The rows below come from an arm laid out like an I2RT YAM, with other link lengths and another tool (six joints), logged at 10 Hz.
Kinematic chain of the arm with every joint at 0, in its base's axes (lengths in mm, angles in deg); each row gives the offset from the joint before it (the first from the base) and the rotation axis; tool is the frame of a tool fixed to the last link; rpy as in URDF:
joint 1: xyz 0 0 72.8 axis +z
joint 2: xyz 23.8 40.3 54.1 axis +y
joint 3: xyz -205.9 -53.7 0 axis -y
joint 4: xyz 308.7 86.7 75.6 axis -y
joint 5: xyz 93.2 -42.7 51 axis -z
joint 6: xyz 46.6 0 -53.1 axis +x
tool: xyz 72 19 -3 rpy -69.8 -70.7 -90
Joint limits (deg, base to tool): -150..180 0..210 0..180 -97..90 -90..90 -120..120
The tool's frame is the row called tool.
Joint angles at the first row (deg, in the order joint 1, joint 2, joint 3, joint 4, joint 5, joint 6):
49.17, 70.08, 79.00, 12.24, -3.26, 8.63
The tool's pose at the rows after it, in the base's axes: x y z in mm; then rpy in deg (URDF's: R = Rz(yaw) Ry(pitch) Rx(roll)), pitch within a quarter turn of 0, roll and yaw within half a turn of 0:
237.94, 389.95, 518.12, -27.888, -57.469, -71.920
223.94, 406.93, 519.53, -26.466, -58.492, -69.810
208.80, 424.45, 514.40, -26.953, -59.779, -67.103
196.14, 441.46, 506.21, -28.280, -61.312, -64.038
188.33, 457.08, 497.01, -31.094, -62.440, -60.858
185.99, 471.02, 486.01, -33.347, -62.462, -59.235
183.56, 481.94, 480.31, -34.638, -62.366, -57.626
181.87, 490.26, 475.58, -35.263, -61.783, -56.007
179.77, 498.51, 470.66, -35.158, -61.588, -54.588
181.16, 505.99, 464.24, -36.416, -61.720, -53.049
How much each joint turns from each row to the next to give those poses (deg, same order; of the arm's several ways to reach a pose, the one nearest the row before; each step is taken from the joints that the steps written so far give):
2.26, 2.54, 2.32, 0.15, -0.25, -1.18
2.34, 2.24, 2.18, 0.07, -1.37, -0.84
2.81, 1.74, 1.17, -0.44, 0.16, -1.06
2.44, 1.88, 1.06, -0.66, 0.19, -1.05
2.00, 2.14, 1.30, -0.93, 1.17, -0.62
1.45, 2.16, 0.42, 0.86, 1.90, -0.01
0.93, 2.03, 1.08, 0.49, 0.56, 0.25
0.49, 1.59, 0.54, 1.11, -0.39, 0.78
0.36, 1.62, 0.53, 1.24, -1.07, 0.46
0.17, 1.63, 0.79, 0.26, -0.21, 0.23

